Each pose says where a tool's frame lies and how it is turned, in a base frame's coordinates. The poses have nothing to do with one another.
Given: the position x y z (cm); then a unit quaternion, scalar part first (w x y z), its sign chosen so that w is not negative.
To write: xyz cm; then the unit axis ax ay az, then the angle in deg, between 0 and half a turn. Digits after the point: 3 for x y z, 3 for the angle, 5 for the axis.
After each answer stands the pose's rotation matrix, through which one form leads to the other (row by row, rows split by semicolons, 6 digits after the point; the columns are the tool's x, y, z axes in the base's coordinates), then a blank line. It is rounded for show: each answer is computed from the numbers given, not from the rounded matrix.
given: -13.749 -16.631 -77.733 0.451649 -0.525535 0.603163 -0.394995
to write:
-13.749 -16.631 -77.733 -0.58904 0.67604 -0.44272 126.301
-0.039653 -0.277168 0.960003; -0.990764 0.135584 -0.001778; -0.129668 -0.951207 -0.279985

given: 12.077 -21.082 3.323 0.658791 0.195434 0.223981 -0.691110
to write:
12.077 -21.082 3.323 0.25977 0.29772 -0.91863 97.585
-0.055600 0.998141 0.024981; -0.823047 -0.031654 -0.567091; -0.565246 -0.052091 0.823276

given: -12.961 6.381 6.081 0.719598 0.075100 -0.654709 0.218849
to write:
-12.961 6.381 6.081 0.10815 -0.94285 0.31517 87.957
0.046923 -0.413304 -0.909383; 0.216629 0.892930 -0.394648; 0.975126 -0.178481 0.131432

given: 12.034 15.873 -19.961 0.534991 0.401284 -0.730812 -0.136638
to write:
12.034 15.873 -19.961 0.47497 -0.86501 -0.16173 115.313
-0.105512 -0.440326 -0.891617; -0.732726 0.640603 -0.229653; 0.672294 0.629080 -0.390230

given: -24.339 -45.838 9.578 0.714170 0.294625 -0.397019 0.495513
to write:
-24.339 -45.838 9.578 0.42091 -0.56719 0.70790 88.850
0.193685 -0.941705 -0.275097; 0.473818 0.335326 -0.814281; 0.859059 0.027369 0.511144

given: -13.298 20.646 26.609 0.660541 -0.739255 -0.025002 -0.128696
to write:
-13.298 20.646 26.609 -0.98464 -0.03330 -0.17141 97.318
0.965624 0.206984 0.157249; -0.133052 -0.126121 0.983052; 0.223308 -0.970181 -0.094246

